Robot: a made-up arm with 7 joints. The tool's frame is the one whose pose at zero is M.
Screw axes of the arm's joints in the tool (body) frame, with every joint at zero. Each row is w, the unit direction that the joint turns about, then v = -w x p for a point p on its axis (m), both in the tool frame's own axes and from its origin. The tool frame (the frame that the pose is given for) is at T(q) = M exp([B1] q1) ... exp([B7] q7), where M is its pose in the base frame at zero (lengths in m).
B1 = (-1, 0, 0, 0, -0.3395, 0.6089)
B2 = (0, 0, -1, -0.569, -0.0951, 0)
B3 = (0, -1, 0, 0.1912, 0, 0.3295)
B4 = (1, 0, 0, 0, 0.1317, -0.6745)
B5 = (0, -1, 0, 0.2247, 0, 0.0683)
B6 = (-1, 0, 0, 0, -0.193, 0.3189)
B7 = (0, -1, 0, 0.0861, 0, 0.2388)
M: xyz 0.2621 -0.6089 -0.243 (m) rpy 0 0 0 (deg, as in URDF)
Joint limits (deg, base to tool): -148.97..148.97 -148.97..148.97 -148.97..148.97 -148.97..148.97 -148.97..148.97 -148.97..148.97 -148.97..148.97
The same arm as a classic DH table. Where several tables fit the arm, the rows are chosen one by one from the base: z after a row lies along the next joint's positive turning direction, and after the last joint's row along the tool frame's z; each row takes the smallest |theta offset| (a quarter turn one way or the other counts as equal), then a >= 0, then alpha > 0; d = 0 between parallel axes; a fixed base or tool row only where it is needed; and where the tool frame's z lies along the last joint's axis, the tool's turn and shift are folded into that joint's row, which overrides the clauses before.
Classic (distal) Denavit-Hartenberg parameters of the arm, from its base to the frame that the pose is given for. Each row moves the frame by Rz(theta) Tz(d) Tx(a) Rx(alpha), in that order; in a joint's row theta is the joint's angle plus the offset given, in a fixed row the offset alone. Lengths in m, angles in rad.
base (fixed): theta_offset -1.5708; d 0.0965; a 0; alpha 1.5708
joint 1: theta_offset 0; d -0.167; a 0.0399; alpha 1.5708
joint 2: theta_offset 1.5708; d 0.1483; a 0.2344; alpha 1.5708
joint 3: theta_offset 1.5708; d -0.1055; a 0.0595; alpha -1.5708
joint 4: theta_offset 0; d 0.2612; a -0.093; alpha 1.5708
joint 5: theta_offset 0; d 0.3556; a 0.0317; alpha 1.5708
joint 6: theta_offset 0; d 0.1705; a 0.1069; alpha -1.5708
joint 7: theta_offset 1.5708; d 0.3189; a 0.2388; alpha -1.5708
tool (fixed): theta_offset 0; d -0.0861; a 0; alpha 0
Joint limits (rad, base to tool): -2.6..2.6 -2.6..2.6 -2.6..2.6 -2.6..2.6 -2.6..2.6 -2.6..2.6 -2.6..2.6

